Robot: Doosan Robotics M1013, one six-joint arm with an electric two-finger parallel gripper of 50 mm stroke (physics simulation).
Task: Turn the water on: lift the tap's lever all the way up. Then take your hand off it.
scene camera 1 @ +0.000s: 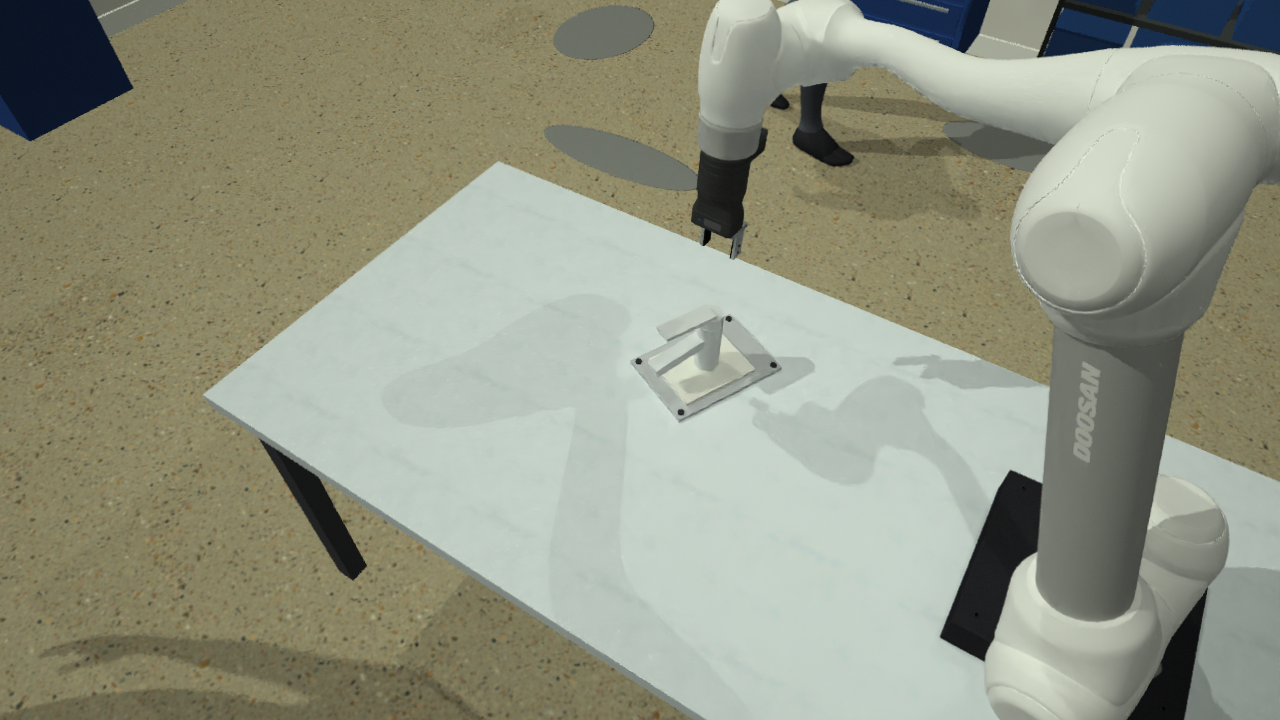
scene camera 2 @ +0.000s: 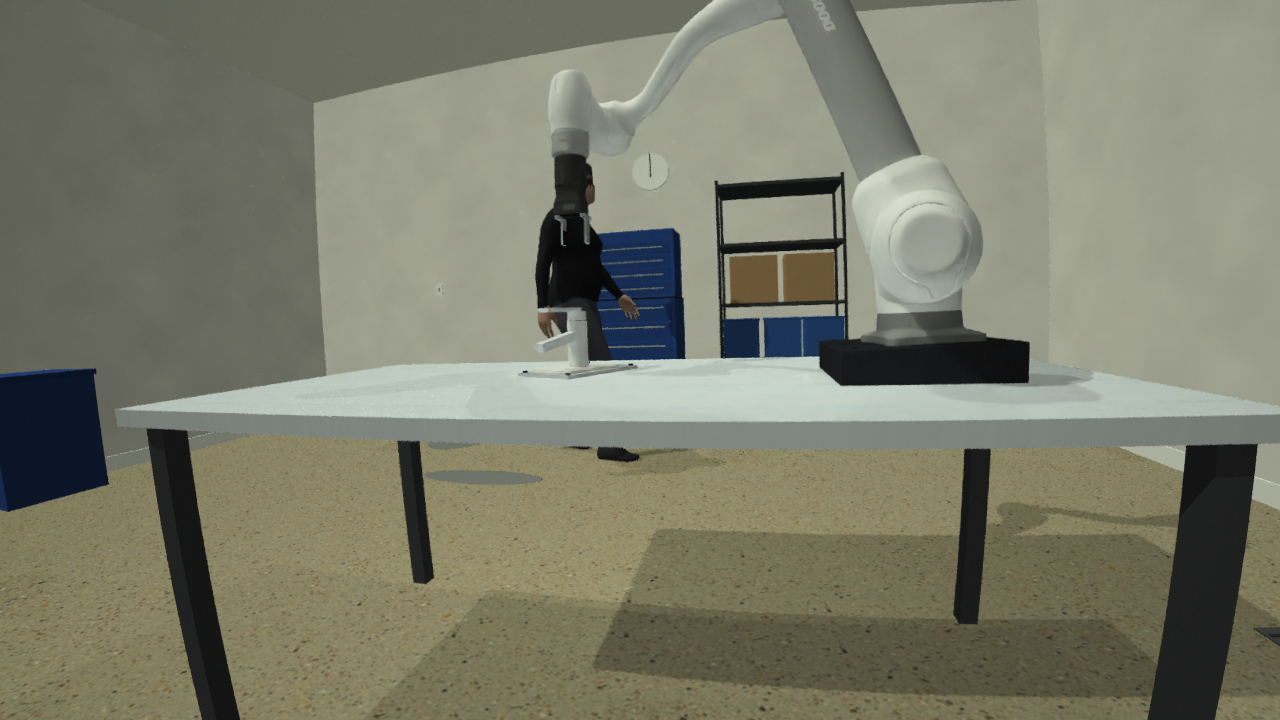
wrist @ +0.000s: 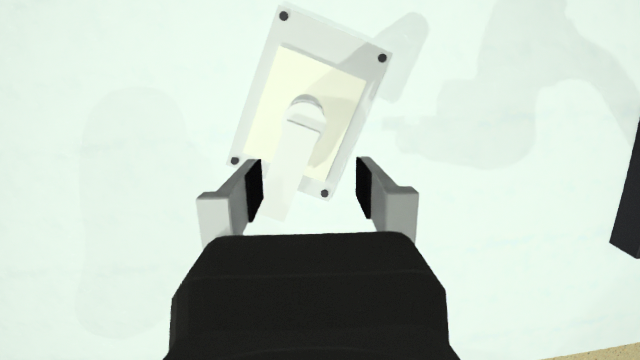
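Seen in the pictures: gripper, fingertip midpoint: (scene camera 1: 719, 249) (scene camera 2: 575, 244) (wrist: 309, 177); arm's base, origin of the base link: (scene camera 2: 919, 341).
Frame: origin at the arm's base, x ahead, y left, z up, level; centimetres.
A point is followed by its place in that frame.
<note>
The white tap (scene camera 1: 710, 347) {x 70.6, y -19.0, z 1.8 cm} (scene camera 2: 579, 342) {x 70.9, y -18.8, z 0.8 cm} stands upright on a light base plate (scene camera 1: 657, 386) {x 77.8, y -11.7, z -5.7 cm} (scene camera 2: 617, 368) {x 62.4, y -20.7, z -5.8 cm} (wrist: 325, 31) {x 67.3, y -31.2, z -5.7 cm} with dark corner screws. Its flat lever (scene camera 1: 687, 322) {x 74.4, y -16.3, z 9.2 cm} (scene camera 2: 558, 309) {x 74.2, y -13.7, z 8.8 cm} (wrist: 290, 172) {x 74.0, y -16.6, z 9.1 cm} sits on top and looks about level in scene camera 2. The spout (scene camera 1: 675, 354) {x 75.5, y -14.1, z 2.2 cm} (scene camera 2: 554, 341) {x 75.2, y -12.7, z 1.5 cm} slopes down below the lever, on the same side. My gripper (scene camera 1: 719, 250) {x 71.3, y -20.6, z 24.2 cm} (scene camera 2: 575, 240) {x 71.3, y -20.6, z 24.2 cm} (wrist: 309, 177) {x 71.3, y -20.6, z 24.2 cm} is open and empty, pointing down, well above the tap and apart from it. In the wrist view the lever's outer part shows far below, between the fingers and nearer the left one.
The tap's plate lies on a pale table (scene camera 1: 447, 501) {x 98.8, y 26.5, z -6.4 cm} (scene camera 2: 671, 431) {x 45.8, y 39.2, z -7.7 cm}. The arm's black base block (scene camera 1: 993, 555) {x 15.0, y -1.0, z -0.4 cm} (scene camera 2: 921, 365) {x 5.2, y 13.9, z -3.2 cm} stands at the table's right. A person in black (scene camera 2: 574, 279) stands behind the table, with blue cabinets (scene camera 2: 640, 268) and a shelf rack (scene camera 2: 719, 268) behind.
</note>
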